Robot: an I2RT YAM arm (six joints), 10 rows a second.
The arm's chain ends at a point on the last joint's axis. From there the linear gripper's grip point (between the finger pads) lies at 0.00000 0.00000 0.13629 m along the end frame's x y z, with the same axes.
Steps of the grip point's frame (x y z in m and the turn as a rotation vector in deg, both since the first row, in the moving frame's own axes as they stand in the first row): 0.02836, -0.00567, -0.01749, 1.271, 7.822, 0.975; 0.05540, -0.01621, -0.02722, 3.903, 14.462, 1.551; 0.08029, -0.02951, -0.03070, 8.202, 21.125, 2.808; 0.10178, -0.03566, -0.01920, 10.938, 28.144, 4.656; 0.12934, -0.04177, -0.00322, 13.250, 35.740, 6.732; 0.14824, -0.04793, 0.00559, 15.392, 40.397, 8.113; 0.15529, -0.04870, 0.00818, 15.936, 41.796, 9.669; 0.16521, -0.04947, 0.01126, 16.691, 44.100, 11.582; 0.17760, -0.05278, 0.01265, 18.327, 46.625, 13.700
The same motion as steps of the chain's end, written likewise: 0.00979, -0.00281, -0.01619, 1.271, 7.822, 0.975; 0.02127, -0.00750, -0.02259, 3.903, 14.462, 1.551; 0.03089, -0.01173, -0.02018, 8.202, 21.125, 2.808; 0.03693, -0.01351, -0.00072, 10.938, 28.144, 4.656; 0.04886, -0.01740, 0.02581, 13.250, 35.740, 6.732; 0.05884, -0.02128, 0.04252, 15.392, 40.397, 8.113; 0.06308, -0.02265, 0.04755, 15.936, 41.796, 9.669; 0.06864, -0.02433, 0.05472, 16.691, 44.100, 11.582; 0.07640, -0.02729, 0.06128, 18.327, 46.625, 13.700
